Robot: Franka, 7 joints.
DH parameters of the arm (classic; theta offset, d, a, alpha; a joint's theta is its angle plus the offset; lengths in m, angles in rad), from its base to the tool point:
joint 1: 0 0.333 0 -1.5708
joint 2: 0 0 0 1.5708
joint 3: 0 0.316 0.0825 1.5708
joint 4: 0 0 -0.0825 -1.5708
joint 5: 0 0.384 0 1.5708
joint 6: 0 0 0.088 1.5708
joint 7: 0 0.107 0 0
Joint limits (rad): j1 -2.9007..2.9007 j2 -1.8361..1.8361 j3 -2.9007..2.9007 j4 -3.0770..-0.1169 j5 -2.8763..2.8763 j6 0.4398..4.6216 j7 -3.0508..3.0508
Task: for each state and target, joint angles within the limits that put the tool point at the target. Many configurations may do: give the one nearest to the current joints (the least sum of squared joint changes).
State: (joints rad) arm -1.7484 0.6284 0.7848 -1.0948 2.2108 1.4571 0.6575
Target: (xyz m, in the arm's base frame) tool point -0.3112 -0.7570 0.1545
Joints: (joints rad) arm -2.2011 1.4007 0.4215 -0.8344 2.3789 1.8952 0.6575
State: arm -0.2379 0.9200 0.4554 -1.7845 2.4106 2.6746 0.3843
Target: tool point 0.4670 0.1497 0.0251
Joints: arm -0.2186 0.8699 0.5009 -2.0464 2.4307 2.7578 0.3843
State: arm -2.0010 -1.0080 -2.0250 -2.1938 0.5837 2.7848 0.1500
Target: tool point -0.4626 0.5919 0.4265
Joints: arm -1.7219 -0.9829 -1.8902 -1.4977 0.5208 2.8396 0.1500
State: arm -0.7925 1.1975 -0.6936 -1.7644 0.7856 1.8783 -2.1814
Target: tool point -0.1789 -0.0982 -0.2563
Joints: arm -1.3476 1.8361 -0.4033 -1.8742 0.8229 2.0808 -2.1814
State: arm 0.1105 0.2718 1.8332 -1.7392 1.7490 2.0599 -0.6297
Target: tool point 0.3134 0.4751 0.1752
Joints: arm -0.0255 0.8702 0.9575 -2.0977 1.7454 2.3020 -0.6297
